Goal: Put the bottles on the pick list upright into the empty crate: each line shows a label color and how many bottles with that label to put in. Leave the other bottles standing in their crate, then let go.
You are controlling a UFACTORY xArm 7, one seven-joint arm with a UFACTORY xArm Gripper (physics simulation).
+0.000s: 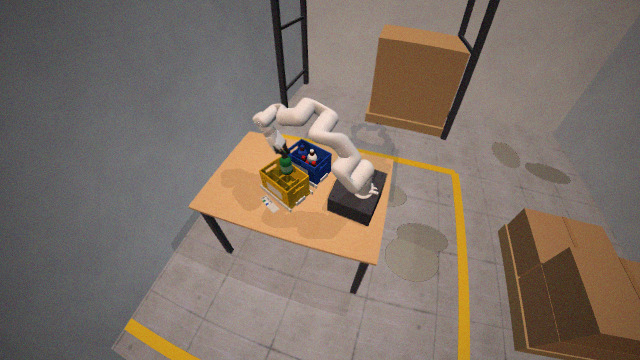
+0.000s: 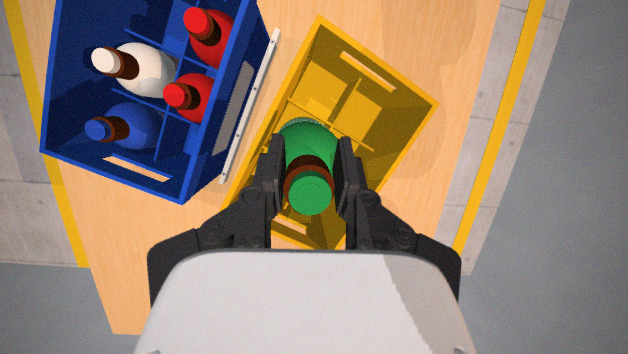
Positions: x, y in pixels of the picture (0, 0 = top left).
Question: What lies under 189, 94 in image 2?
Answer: A red bottle.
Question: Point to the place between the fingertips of my gripper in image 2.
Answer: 310, 151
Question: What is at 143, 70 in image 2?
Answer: A white bottle.
